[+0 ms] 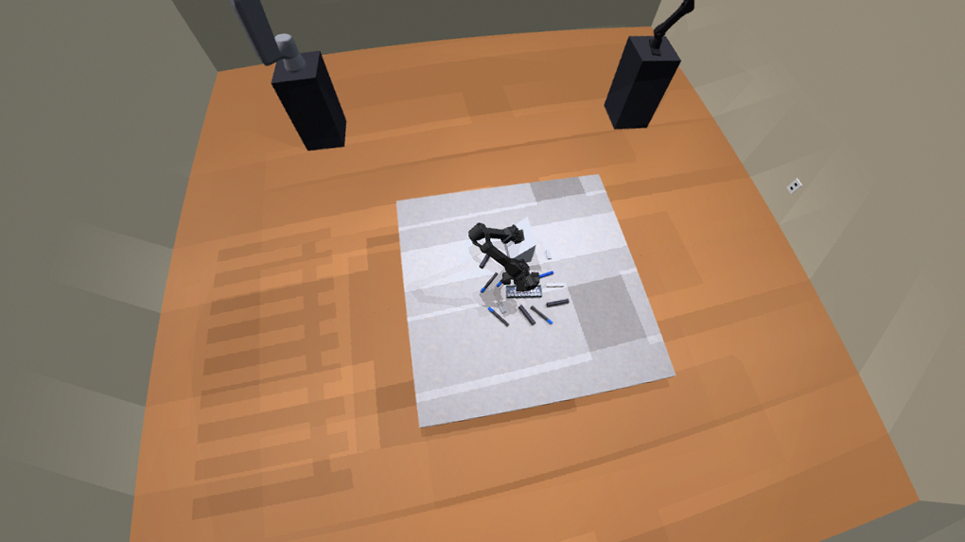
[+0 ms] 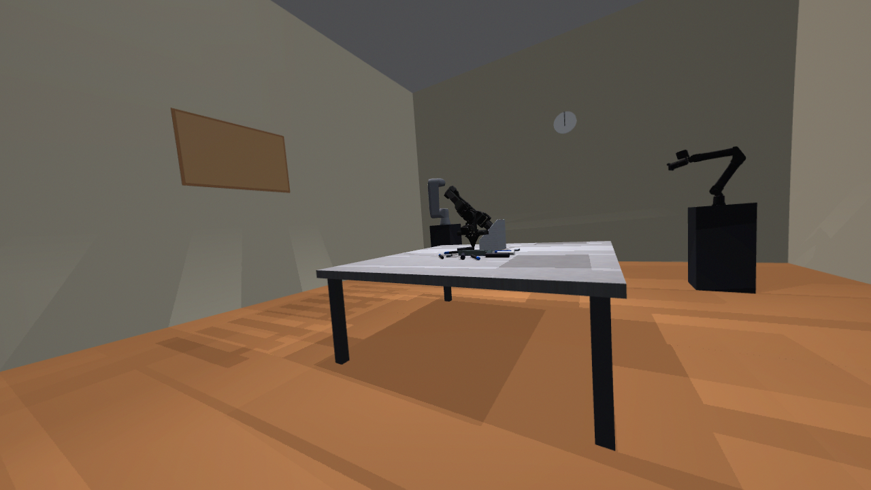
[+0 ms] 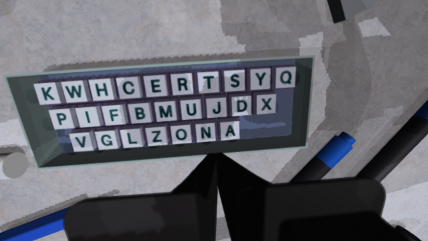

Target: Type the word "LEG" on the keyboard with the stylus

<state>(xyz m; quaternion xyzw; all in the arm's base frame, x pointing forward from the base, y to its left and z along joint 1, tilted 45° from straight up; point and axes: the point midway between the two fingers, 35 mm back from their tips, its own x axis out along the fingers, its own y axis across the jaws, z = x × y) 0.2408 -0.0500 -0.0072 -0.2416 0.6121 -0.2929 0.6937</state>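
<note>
Now: gripper tip 130 mm to the right of the stylus, 50 mm past it and 30 mm above it. Round my gripper tip: stylus tip 100 mm to the left, 40 mm behind, 30 mm below; white cylinder 200 mm to the left, 30 mm below, 10 mm ahead.
</note>
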